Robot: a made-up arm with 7 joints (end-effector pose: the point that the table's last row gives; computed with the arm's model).
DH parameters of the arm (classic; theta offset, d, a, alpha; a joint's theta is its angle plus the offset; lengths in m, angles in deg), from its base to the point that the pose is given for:
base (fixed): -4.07 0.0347 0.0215 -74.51
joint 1: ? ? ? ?
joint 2: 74 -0.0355 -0.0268 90
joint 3: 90 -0.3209 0.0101 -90
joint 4: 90 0.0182 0.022 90
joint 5: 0 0.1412 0.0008 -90
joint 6: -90 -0.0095 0.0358 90
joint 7: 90 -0.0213 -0.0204 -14.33
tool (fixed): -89.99 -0.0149 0 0
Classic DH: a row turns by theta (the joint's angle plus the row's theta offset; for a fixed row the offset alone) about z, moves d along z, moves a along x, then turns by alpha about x.
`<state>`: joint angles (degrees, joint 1 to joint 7).
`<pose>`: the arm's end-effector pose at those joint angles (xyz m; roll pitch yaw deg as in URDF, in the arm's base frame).
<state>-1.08 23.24 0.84 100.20 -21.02 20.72 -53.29</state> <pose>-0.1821 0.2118 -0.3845 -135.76 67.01 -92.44</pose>
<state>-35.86 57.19 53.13 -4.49 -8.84 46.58 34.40</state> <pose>0.2064 0.4082 -0.0482 -3.00 -31.59 87.55</pose>
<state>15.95 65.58 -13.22 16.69 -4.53 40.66 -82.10</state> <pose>-0.0418 0.4050 -0.1739 -104.16 53.52 -123.27</pose>
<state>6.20 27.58 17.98 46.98 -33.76 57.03 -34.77</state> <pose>-0.0973 0.2467 -0.3684 -95.94 68.17 -46.38</pose>
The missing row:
joint 1: -75.12 0.0155 -0.0421 -90
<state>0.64 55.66 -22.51 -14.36 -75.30 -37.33 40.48</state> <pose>0.1204 0.2261 -0.2202 -28.12 -1.95 34.20</pose>
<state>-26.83 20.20 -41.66 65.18 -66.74 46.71 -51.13</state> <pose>0.1160 0.1389 -0.4245 -101.98 32.74 -73.91</pose>
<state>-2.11 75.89 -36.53 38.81 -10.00 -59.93 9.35</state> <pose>0.0676 0.4337 -0.1972 50.01 13.70 -37.00</pose>
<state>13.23 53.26 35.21 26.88 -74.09 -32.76 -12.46</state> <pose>0.0182 0.4311 -0.1616 -10.59 -37.58 44.17</pose>
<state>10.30 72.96 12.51 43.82 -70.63 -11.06 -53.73</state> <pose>0.0285 0.4638 -0.1170 2.70 3.87 -6.83</pose>
